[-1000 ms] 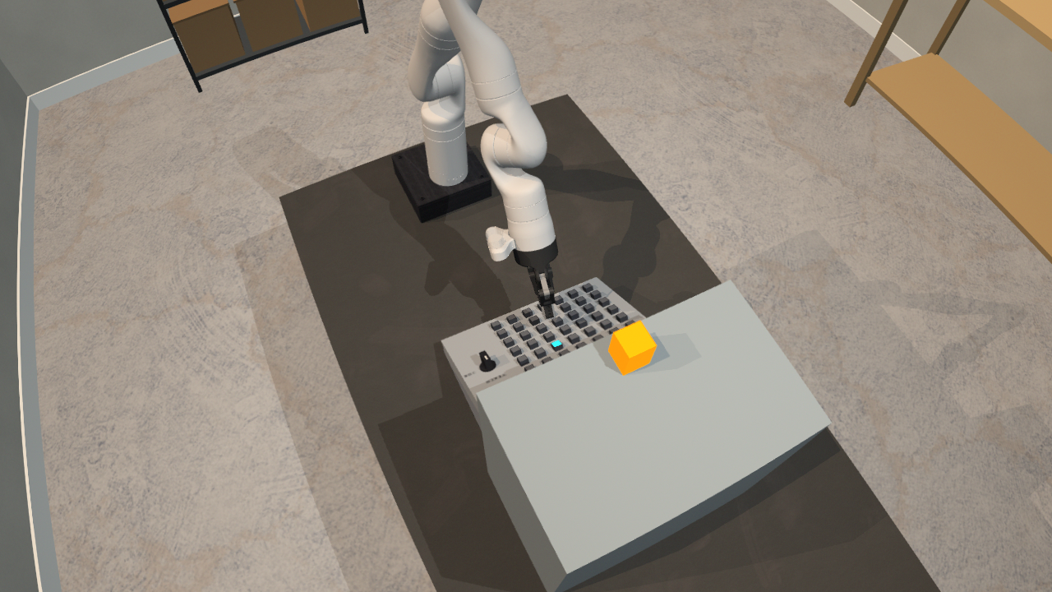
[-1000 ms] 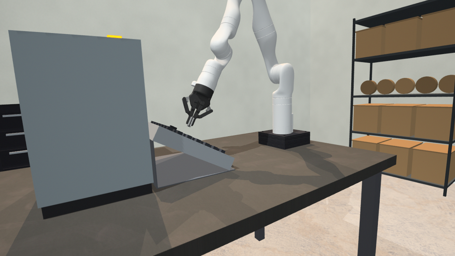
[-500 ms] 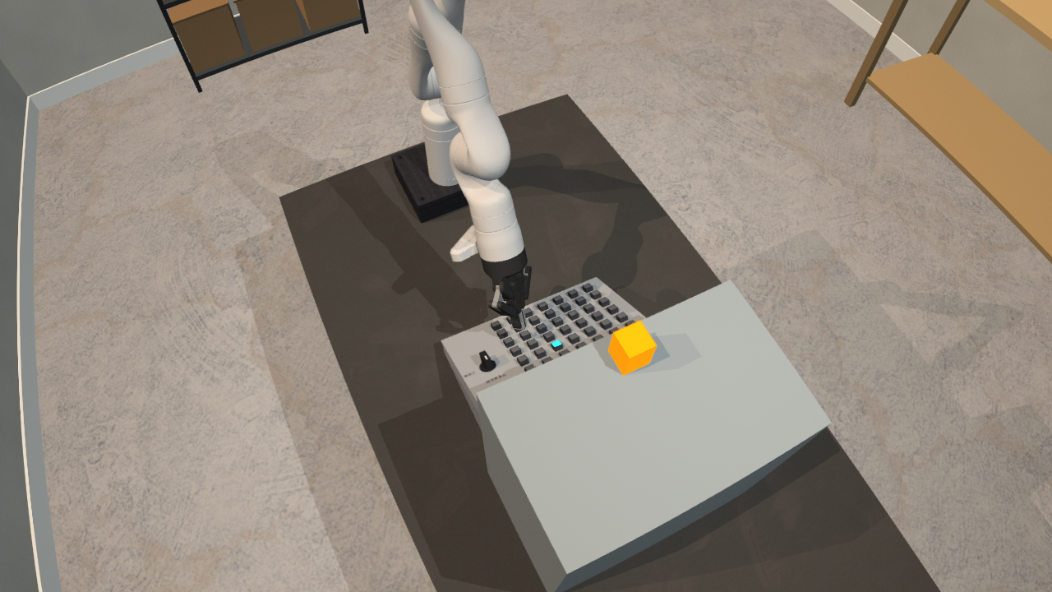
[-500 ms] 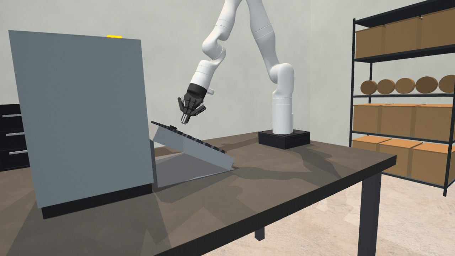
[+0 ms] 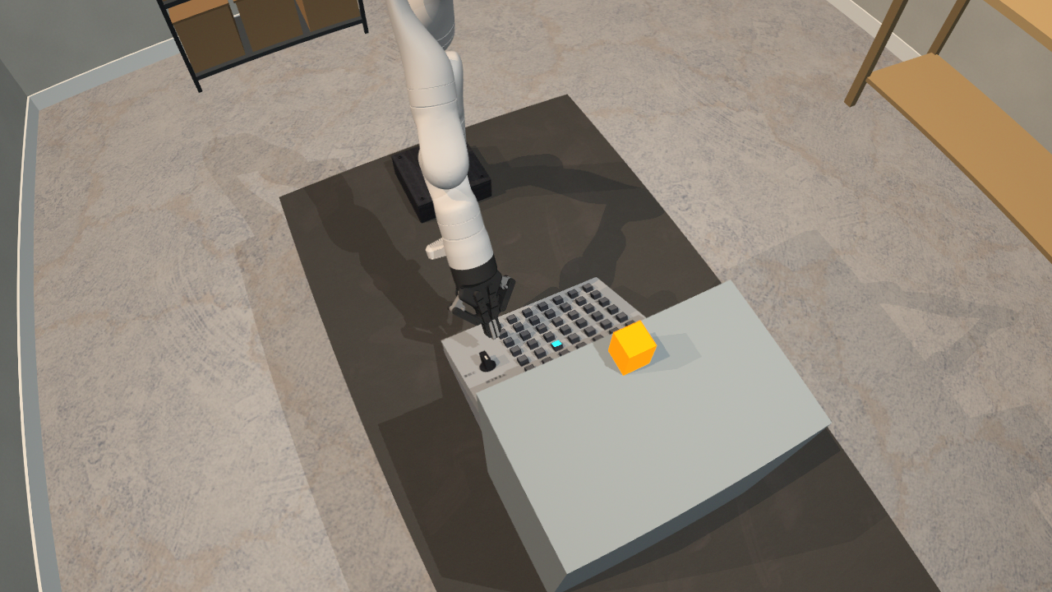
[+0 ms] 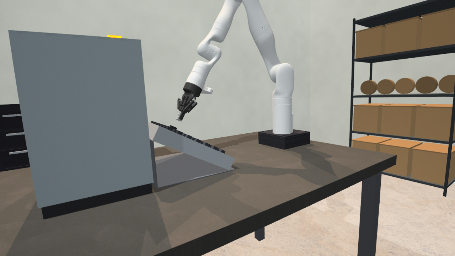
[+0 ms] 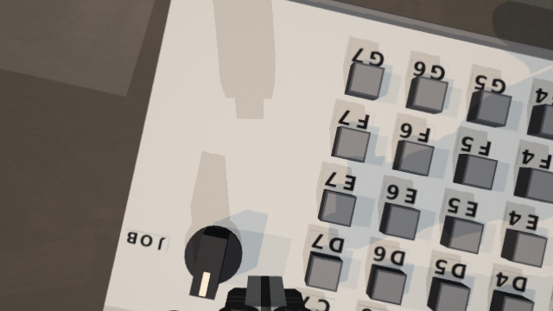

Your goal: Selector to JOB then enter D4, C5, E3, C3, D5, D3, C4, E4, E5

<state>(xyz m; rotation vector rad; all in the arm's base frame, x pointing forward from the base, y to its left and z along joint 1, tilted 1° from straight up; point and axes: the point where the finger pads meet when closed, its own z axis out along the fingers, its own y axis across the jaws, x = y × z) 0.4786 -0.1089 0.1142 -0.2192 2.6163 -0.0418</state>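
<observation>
The selector knob is 3 cm ahead of my hand, 3 cm to the right of it and 5 cm below it. The rest, counted from my hand: key D1: 3 cm ahead, 24 cm to the left, 6 cm below; then key E2: 20 cm to the left, 8 cm below; then sloped keypad panel: 6 cm ahead, 8 cm to the left, 10 cm below.
</observation>
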